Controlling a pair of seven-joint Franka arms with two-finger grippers.
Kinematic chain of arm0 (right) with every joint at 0, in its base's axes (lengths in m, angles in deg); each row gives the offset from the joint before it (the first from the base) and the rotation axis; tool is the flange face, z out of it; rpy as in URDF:
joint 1: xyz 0 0 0.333 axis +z
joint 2: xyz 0 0 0 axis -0.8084 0.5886 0
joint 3: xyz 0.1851 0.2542 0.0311 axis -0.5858 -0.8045 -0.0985
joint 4: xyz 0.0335 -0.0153 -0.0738 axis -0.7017 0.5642 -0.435
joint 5: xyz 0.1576 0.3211 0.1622 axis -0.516 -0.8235 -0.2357
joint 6: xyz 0 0 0 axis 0.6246 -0.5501 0.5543
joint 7: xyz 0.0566 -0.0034 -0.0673 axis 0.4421 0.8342 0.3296
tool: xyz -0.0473 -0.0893 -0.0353 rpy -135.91 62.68 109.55
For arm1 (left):
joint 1: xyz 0 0 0.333 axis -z
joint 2: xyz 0 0 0 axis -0.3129 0.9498 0
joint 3: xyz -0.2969 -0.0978 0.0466 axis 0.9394 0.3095 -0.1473
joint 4: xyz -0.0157 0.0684 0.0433 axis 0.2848 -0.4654 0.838
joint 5: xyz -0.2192 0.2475 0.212 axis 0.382 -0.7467 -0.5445
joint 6: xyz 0 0 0 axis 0.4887 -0.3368 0.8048
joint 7: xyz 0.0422 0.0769 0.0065 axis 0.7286 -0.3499 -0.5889
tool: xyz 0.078 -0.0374 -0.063 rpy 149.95 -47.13 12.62
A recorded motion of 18 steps. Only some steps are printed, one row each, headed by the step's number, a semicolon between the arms.
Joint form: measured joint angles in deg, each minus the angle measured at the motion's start. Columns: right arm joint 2, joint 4, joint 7, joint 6, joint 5, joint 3, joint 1; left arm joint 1, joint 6, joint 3, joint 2, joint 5, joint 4, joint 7.
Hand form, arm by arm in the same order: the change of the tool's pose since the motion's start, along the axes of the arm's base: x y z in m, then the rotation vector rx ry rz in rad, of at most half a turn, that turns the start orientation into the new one. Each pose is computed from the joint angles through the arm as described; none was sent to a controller.
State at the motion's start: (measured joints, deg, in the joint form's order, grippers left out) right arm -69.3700 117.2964 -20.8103 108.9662 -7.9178 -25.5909 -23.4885; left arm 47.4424 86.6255 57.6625 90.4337 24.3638 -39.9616 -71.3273
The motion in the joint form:
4: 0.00 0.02 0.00 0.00 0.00 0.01 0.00; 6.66 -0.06 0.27 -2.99 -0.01 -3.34 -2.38
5: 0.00 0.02 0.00 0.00 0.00 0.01 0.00; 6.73 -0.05 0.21 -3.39 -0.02 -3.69 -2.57
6: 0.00 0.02 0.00 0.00 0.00 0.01 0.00; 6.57 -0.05 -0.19 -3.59 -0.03 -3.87 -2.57
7: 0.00 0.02 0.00 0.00 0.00 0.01 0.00; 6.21 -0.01 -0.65 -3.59 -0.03 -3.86 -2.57
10: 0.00 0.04 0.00 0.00 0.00 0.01 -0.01; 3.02 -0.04 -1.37 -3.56 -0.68 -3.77 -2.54
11: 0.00 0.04 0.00 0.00 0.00 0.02 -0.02; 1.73 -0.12 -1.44 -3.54 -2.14 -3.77 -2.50
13: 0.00 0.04 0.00 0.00 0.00 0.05 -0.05; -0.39 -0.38 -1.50 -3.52 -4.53 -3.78 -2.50
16: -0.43 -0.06 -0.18 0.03 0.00 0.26 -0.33; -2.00 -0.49 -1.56 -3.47 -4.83 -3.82 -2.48
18: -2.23 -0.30 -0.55 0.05 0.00 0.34 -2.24; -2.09 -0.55 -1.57 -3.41 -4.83 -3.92 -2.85
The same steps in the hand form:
4: 0.0000 -0.0001 -0.0002 -0.0002 0.0003 -0.0002; -0.0514 -0.0458 0.0037 0.0125 0.0084 -0.0807
5: 0.0000 -0.0001 -0.0002 -0.0002 0.0003 -0.0002; -0.0529 -0.0448 0.0049 0.0128 0.0076 -0.0777
6: 0.0000 -0.0001 -0.0002 -0.0002 0.0003 -0.0002; -0.0506 -0.0400 0.0054 0.0133 0.0069 -0.0681
7: 0.0000 -0.0001 -0.0002 -0.0002 0.0003 -0.0002; -0.0460 -0.0339 0.0056 0.0134 0.0058 -0.0537
10: -0.0001 -0.0003 -0.0003 -0.0004 0.0006 -0.0003; -0.0252 -0.0031 0.0058 0.0216 0.0005 0.0071
11: 0.0000 -0.0004 -0.0003 -0.0004 0.0006 -0.0007; -0.0182 0.0092 0.0054 0.0399 -0.0081 0.0148
13: 0.0004 -0.0010 -0.0003 -0.0005 0.0005 -0.0017; -0.0080 0.0293 0.0046 0.0714 -0.0192 0.0273
16: 0.0031 -0.0052 0.0050 0.0032 -0.0086 -0.0133; -0.0012 0.0437 0.0037 0.0769 -0.0171 0.0527
18: 0.0129 -0.0236 0.0258 0.0199 -0.0405 -0.0544; -0.0014 0.0448 0.0023 0.0799 -0.0134 0.0605

